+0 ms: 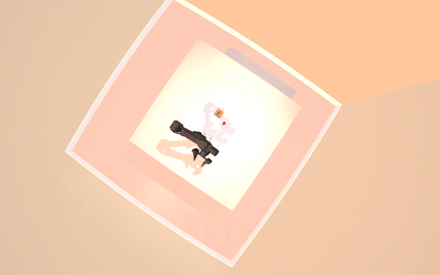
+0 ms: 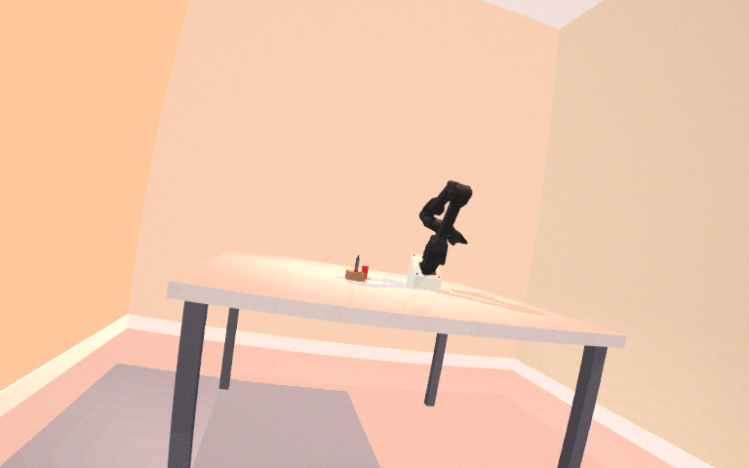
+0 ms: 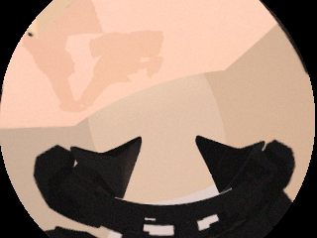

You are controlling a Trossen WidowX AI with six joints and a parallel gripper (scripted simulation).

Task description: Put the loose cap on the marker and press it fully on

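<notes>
Now: gripper tip 43 cm short of the red cap, 5 cm to the left of it and 20 cm above it. Also, from my gripper tip: holder block 50 cm ahead, 4 cm to the left, 22 cm below.
</notes>
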